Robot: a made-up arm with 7 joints.
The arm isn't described. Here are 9 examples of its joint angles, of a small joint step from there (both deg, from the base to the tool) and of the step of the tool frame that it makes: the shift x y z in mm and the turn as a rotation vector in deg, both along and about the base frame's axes.
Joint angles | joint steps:
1: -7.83 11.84 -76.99 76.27 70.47 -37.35 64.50 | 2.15 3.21 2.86 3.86 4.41 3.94 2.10
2: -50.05 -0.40 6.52 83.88 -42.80 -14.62 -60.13 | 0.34 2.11 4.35 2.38 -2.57 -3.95 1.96
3: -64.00 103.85 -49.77 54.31 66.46 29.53 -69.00 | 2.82 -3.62 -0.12 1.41 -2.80 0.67 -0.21
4: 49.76 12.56 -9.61 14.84 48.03 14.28 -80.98 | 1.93 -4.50 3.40 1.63 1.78 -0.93 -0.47
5: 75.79 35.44 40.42 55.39 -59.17 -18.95 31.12 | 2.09 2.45 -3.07 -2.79 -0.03 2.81 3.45
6: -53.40 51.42 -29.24 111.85 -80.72 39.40 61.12 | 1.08 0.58 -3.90 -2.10 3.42 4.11 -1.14
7: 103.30 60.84 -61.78 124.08 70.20 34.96 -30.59 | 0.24 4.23 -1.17 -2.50 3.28 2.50 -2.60
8: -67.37 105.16 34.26 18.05 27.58 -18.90 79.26 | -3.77 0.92 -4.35 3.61 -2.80 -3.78 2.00
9: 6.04 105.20 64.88 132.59 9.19 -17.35 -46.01 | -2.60 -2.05 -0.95 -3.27 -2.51 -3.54 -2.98
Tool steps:
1: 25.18 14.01 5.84 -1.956 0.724 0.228
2: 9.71 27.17 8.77 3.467 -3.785 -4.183
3: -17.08 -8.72 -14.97 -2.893 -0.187 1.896
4: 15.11 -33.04 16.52 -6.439 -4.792 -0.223
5: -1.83 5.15 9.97 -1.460 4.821 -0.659
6: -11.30 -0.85 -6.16 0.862 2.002 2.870
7: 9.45 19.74 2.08 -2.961 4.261 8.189
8: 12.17 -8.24 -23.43 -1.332 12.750 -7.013
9: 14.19 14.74 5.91 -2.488 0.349 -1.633
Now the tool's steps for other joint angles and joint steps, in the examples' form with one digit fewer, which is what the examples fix.
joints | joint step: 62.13 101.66 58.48 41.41 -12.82 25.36 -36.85 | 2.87 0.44 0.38 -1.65 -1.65 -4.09 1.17
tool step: -10.0 3.6 -11.2 1.98 -0.73 1.04
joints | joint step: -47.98 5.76 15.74 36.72 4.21 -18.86 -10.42 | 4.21 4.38 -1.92 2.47 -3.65 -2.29 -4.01
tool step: 44.3 27.6 -11.5 5.58 -7.30 -8.32
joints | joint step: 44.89 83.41 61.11 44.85 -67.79 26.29 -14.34 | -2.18 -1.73 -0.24 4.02 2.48 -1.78 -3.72
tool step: 10.3 -7.9 4.0 6.48 1.44 0.02
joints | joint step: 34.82 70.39 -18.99 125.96 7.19 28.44 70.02 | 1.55 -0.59 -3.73 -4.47 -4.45 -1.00 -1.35
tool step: 15.6 8.3 -8.4 2.06 -0.98 3.95
